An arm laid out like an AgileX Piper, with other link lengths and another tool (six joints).
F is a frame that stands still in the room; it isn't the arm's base.
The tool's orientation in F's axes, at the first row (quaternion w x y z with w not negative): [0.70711, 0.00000, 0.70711, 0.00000]
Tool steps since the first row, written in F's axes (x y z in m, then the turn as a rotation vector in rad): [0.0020, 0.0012, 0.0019, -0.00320, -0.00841, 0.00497]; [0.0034, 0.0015, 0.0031, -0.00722, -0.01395, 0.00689]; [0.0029, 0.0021, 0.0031, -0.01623, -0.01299, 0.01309]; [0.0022, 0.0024, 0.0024, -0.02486, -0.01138, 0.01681]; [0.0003, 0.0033, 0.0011, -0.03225, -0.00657, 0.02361]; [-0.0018, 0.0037, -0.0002, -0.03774, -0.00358, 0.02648]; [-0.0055, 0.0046, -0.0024, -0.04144, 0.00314, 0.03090]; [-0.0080, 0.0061, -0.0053, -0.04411, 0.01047, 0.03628]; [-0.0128, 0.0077, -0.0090, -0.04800, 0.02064, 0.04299]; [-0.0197, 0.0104, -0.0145, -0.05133, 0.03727, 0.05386]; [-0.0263, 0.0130, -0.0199, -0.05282, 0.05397, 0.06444]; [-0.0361, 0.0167, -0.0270, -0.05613, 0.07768, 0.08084]
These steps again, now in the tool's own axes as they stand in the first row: [-0.0019, 0.0012, 0.0020, -0.00497, -0.00841, -0.00320]; [-0.0031, 0.0015, 0.0034, -0.00689, -0.01395, -0.00722]; [-0.0031, 0.0021, 0.0029, -0.01309, -0.01299, -0.01623]; [-0.0024, 0.0024, 0.0022, -0.01681, -0.01138, -0.02486]; [-0.0011, 0.0033, 0.0003, -0.02361, -0.00657, -0.03225]; [0.0002, 0.0037, -0.0018, -0.02648, -0.00358, -0.03774]; [0.0024, 0.0046, -0.0055, -0.03090, 0.00314, -0.04144]; [0.0053, 0.0061, -0.0080, -0.03628, 0.01047, -0.04411]; [0.0090, 0.0077, -0.0128, -0.04299, 0.02064, -0.04800]; [0.0145, 0.0104, -0.0197, -0.05386, 0.03727, -0.05133]; [0.0199, 0.0130, -0.0263, -0.06444, 0.05397, -0.05282]; [0.0270, 0.0167, -0.0361, -0.08084, 0.07768, -0.05613]
